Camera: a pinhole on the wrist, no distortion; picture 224 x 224 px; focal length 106.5 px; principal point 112.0 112.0 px. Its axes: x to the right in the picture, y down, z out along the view. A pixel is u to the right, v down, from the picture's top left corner.
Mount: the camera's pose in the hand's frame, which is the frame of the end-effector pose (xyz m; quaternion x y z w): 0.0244 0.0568 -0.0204 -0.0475 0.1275 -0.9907 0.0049
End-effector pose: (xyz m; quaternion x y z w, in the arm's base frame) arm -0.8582 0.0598 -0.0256 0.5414 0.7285 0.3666 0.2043
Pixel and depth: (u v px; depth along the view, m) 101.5 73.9 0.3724
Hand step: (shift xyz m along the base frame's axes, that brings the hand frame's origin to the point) 0.2832 0.2196 -0.1592
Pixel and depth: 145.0 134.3 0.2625
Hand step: 0.1263 0.0317 -0.1981
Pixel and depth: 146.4 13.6 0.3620
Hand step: 0.4962 0.1209 -0.0636
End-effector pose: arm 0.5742 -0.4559 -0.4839 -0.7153 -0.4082 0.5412 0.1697
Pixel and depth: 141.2 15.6 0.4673
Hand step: -0.3671 -0.3638 -0.3955
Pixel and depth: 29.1 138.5 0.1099
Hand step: -0.0529 0.0753 -0.1045
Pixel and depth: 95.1 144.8 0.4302
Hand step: -0.3838 0.1403 -0.0887
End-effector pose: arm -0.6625 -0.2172 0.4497 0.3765 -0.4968 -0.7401 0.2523
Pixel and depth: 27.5 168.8 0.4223
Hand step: -0.4750 -0.0360 -0.2963
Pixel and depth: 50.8 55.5 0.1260
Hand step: -0.1539 -0.0552 0.0759
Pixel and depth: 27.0 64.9 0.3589
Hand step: -0.4766 -0.1203 0.0867
